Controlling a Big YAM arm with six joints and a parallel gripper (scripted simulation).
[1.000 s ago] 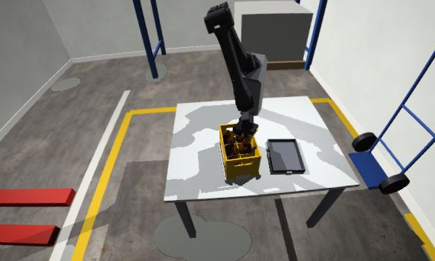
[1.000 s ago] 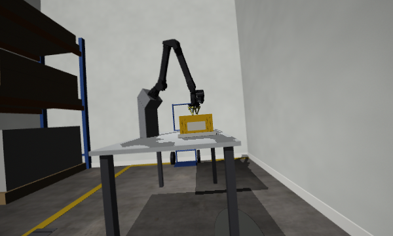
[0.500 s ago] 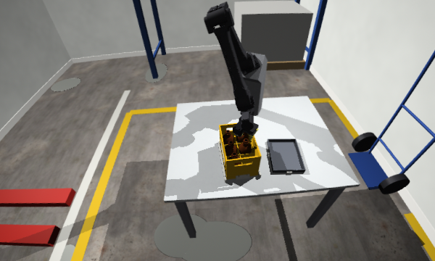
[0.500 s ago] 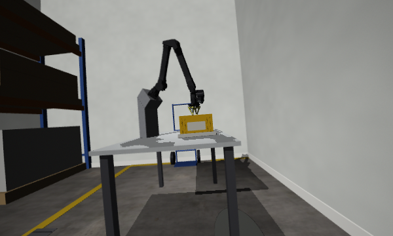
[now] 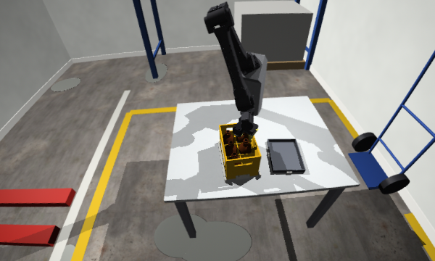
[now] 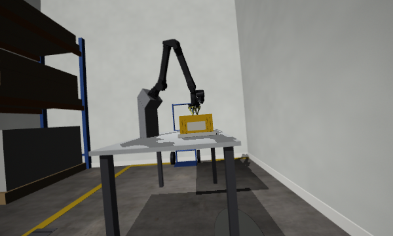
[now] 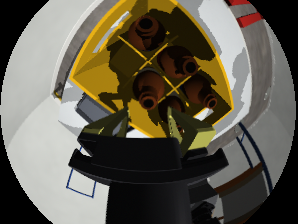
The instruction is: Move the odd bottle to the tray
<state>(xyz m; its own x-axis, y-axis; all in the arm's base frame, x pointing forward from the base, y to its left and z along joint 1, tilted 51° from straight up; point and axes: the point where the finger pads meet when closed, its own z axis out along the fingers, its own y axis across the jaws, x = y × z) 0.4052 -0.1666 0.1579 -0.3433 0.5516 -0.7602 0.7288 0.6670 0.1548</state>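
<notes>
My hand is 11 cm above the crate, 4 cm to the left of it and 2 cm past it. Also, from my hand: dark tray: 23 cm to the left, 18 cm below, 11 cm ahead; then brown bottle: 10 cm below, 9 cm behind, 3 cm to the left.
</notes>
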